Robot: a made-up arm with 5 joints. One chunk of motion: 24 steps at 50 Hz.
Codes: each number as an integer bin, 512 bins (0 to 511) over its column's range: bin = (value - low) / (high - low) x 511, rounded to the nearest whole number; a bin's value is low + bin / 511 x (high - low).
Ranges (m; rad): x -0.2..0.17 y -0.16..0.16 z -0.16..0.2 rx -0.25..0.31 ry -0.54..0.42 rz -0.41..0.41
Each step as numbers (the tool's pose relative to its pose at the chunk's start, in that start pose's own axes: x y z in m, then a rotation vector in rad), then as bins.
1 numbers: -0.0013 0.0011 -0.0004 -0.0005 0.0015 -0.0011
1 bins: 274 257 227 228 288 255
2 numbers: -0.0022 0.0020 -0.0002 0.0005 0.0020 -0.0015
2 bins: 273 259 227 229 289 255
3 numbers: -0.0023 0.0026 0.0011 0.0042 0.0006 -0.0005
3 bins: 273 260 229 232 288 255
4 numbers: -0.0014 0.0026 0.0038 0.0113 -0.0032 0.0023
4 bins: 274 260 233 238 286 257
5 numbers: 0.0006 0.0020 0.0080 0.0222 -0.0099 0.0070
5 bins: 277 259 238 248 282 260
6 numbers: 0.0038 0.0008 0.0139 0.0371 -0.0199 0.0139
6 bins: 281 257 247 262 277 264
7 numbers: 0.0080 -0.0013 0.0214 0.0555 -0.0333 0.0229
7 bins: 287 253 257 279 270 270
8 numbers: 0.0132 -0.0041 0.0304 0.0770 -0.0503 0.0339
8 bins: 294 249 270 298 261 277
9 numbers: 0.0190 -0.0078 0.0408 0.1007 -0.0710 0.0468
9 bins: 302 243 285 320 250 285
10 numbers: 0.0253 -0.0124 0.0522 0.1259 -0.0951 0.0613
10 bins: 311 236 301 343 237 294
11 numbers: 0.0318 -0.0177 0.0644 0.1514 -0.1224 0.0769
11 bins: 320 227 319 366 222 303
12 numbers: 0.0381 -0.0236 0.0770 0.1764 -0.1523 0.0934
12 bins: 329 218 336 389 206 314
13 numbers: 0.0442 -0.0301 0.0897 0.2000 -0.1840 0.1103
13 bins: 337 207 354 411 189 324
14 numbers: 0.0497 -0.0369 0.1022 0.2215 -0.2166 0.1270
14 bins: 345 197 372 430 172 335
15 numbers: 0.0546 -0.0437 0.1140 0.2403 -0.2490 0.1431
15 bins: 352 186 389 447 155 345
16 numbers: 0.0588 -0.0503 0.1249 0.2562 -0.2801 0.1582
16 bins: 357 175 404 462 138 354
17 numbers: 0.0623 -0.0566 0.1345 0.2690 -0.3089 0.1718
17 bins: 362 165 418 474 123 363
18 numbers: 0.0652 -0.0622 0.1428 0.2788 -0.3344 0.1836
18 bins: 366 156 430 483 109 370
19 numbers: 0.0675 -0.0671 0.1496 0.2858 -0.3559 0.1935
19 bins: 369 148 439 489 98 376
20 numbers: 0.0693 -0.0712 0.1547 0.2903 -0.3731 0.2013
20 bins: 372 142 447 493 89 381
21 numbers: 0.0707 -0.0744 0.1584 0.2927 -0.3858 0.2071
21 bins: 374 137 452 495 82 385
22 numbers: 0.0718 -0.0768 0.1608 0.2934 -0.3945 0.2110
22 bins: 375 133 455 496 77 387
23 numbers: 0.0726 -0.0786 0.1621 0.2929 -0.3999 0.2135
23 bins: 376 130 457 495 75 389
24 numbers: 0.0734 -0.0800 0.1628 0.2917 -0.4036 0.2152
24 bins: 378 128 458 494 73 390
